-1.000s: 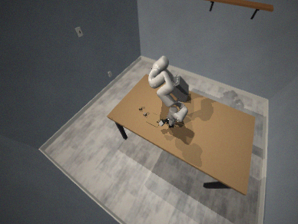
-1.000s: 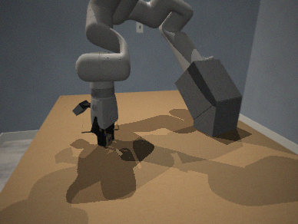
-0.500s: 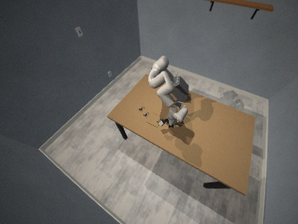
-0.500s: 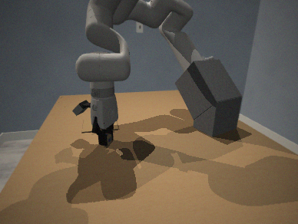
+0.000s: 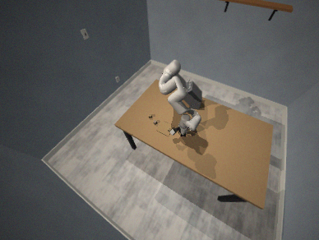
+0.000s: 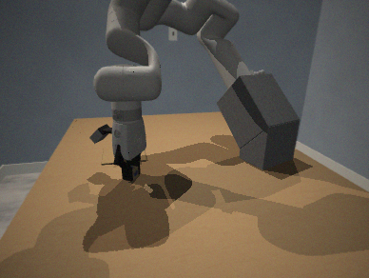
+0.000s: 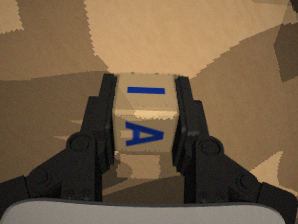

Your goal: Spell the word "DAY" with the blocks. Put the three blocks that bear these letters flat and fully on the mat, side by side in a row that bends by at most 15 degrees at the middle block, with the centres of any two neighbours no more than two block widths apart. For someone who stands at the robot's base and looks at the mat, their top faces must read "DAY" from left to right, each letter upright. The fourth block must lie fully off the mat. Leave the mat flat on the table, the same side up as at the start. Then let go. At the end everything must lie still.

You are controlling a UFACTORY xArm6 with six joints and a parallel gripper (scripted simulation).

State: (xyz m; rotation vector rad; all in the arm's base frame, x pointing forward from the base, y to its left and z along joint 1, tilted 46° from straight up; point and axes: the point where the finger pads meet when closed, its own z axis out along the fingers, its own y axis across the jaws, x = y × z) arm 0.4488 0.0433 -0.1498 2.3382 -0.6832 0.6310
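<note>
Right now the thin tan mat is 1 cm ahead of my hand, 17 cm to the right of it and 2 cm below it.
</note>
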